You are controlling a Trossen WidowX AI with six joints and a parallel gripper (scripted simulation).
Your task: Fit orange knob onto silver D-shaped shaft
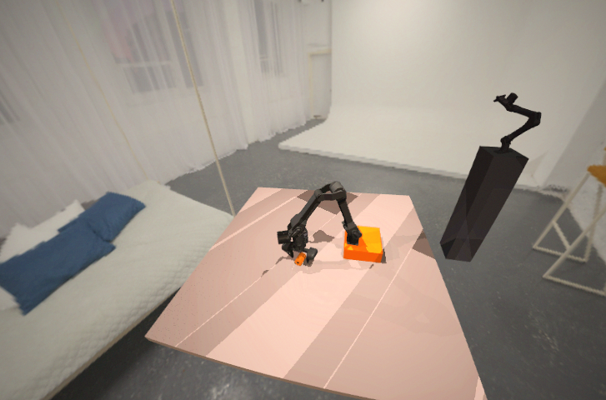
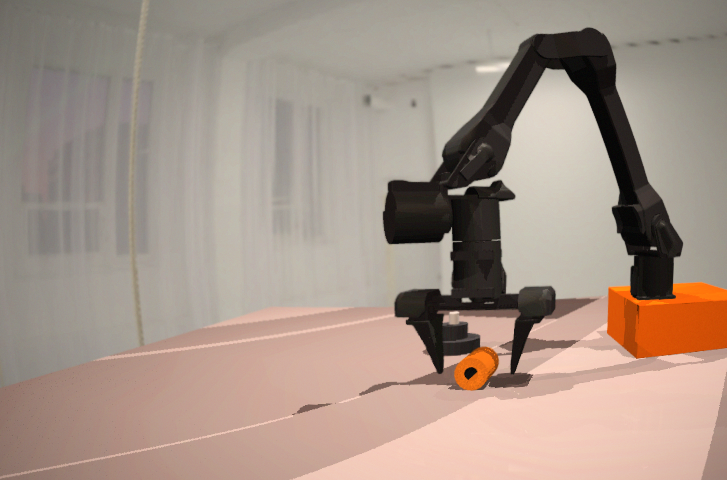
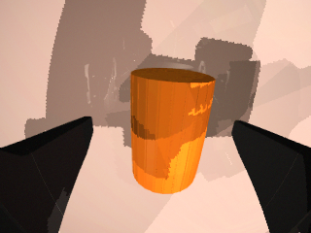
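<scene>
The orange knob lies 2 cm to the right of my gripper tip and 1 cm above it. Also, from my gripper tip: dark round pedestal (21 cm to the right, 5 cm ahead, 2 cm above).
</scene>
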